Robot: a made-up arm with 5 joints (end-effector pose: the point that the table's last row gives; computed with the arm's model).
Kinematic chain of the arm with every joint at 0, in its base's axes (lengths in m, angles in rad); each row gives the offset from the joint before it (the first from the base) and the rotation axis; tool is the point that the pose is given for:
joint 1: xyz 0 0 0.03 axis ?
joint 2: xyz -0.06 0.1 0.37 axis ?
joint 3: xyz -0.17 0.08 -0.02 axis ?
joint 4: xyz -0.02 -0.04 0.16 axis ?
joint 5: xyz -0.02 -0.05 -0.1 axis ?
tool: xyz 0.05 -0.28 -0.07
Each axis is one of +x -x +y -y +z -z.
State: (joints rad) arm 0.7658 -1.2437 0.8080 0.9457 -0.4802
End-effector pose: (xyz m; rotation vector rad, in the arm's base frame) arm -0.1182 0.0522 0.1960 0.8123 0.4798 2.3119
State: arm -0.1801 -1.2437 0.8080 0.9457 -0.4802
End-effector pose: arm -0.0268 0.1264 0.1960 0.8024 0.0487 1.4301
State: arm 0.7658 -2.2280 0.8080 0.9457 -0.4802
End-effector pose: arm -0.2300 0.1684 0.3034 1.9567 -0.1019 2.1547
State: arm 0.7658 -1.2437 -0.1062 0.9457 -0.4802
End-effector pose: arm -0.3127 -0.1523 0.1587 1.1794 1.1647 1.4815
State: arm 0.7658 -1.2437 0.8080 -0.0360 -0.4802
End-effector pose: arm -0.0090 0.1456 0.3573 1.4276 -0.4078 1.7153
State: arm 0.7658 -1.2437 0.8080 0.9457 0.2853
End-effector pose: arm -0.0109 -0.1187 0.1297 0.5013 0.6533 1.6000
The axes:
joint 1: +z
joint 2: -x
joint 3: +z
joint 4: +y
joint 5: -z

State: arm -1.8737 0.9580 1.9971 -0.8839 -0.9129
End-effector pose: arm 0.5246 -0.0223 0.1887 0.3297 -0.1379 0.8617
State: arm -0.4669 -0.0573 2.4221 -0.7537 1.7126
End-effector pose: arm 0.0202 0.1951 0.2123 0.7769 0.1665 0.2460
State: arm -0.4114 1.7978 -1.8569 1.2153 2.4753
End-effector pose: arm 0.0730 0.3207 0.0389 -0.4832 0.5615 1.7354
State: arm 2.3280 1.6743 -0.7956 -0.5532 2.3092
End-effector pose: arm 0.2483 -0.1683 0.1839 1.9759 -0.5573 -0.1386
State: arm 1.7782 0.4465 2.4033 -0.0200 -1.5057
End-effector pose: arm -0.2655 -0.4367 0.2530 0.1999 -0.3917 -0.5898
